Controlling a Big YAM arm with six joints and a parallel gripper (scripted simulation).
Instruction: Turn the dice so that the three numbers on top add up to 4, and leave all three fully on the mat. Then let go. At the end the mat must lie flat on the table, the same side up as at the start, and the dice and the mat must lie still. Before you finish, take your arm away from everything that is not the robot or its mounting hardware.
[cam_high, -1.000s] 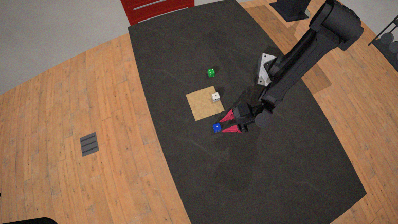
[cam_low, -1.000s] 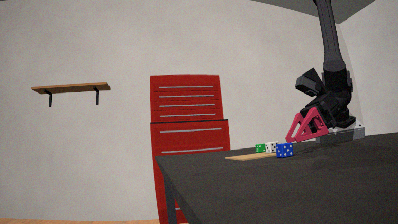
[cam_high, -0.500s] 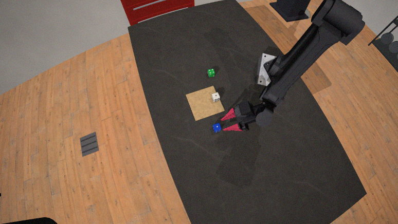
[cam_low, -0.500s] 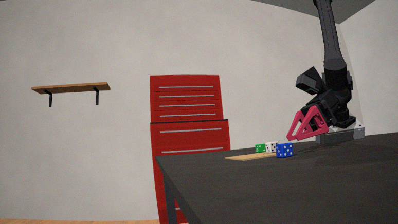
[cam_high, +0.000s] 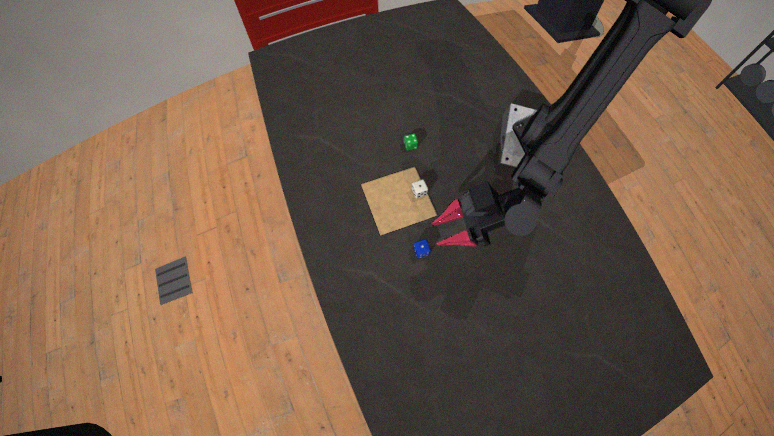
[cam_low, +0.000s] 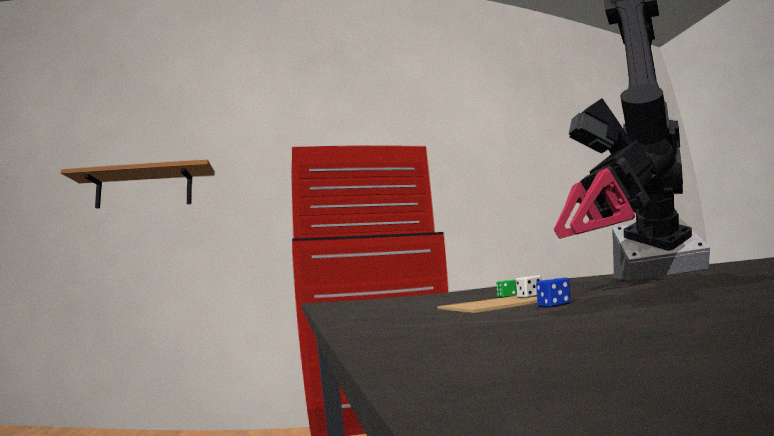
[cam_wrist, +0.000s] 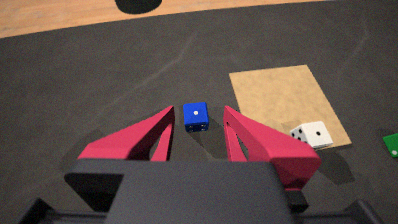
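Now: hand 3 cm short of the blue die and 7 cm above it. Also, from my hand: white die: 2 cm behind, 14 cm to the right, 7 cm below; green die: 6 cm behind, 27 cm to the right, 7 cm below; tan mat: 3 cm ahead, 14 cm to the right, 8 cm below.
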